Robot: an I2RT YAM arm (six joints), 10 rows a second.
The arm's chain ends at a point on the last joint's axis. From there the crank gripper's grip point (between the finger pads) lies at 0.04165 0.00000 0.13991 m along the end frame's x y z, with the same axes.
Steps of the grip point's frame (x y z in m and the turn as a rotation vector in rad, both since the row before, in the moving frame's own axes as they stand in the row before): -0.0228 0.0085 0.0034 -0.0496 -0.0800 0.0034; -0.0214 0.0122 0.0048 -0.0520 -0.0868 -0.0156; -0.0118 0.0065 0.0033 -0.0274 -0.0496 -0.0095; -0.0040 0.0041 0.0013 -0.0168 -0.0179 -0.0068; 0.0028 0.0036 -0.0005 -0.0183 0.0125 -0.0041; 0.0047 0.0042 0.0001 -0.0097 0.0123 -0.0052; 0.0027 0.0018 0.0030 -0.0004 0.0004 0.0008; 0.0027 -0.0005 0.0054 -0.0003 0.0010 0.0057; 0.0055 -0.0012 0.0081 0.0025 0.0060 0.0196
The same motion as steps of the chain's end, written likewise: -0.0115 0.0014 0.0007 -0.0496 -0.0800 0.0034; -0.0092 0.0054 0.0019 -0.0520 -0.0868 -0.0156; -0.0048 0.0030 0.0015 -0.0274 -0.0496 -0.0095; -0.0015 0.0020 0.0006 -0.0168 -0.0179 -0.0068; 0.0010 0.0012 0.0001 -0.0183 0.0125 -0.0041; 0.0030 0.0031 0.0006 -0.0097 0.0123 -0.0052; 0.0026 0.0017 0.0030 -0.0004 0.0004 0.0008; 0.0026 -0.0008 0.0054 -0.0003 0.0010 0.0057; 0.0047 -0.0017 0.0084 0.0025 0.0060 0.0196
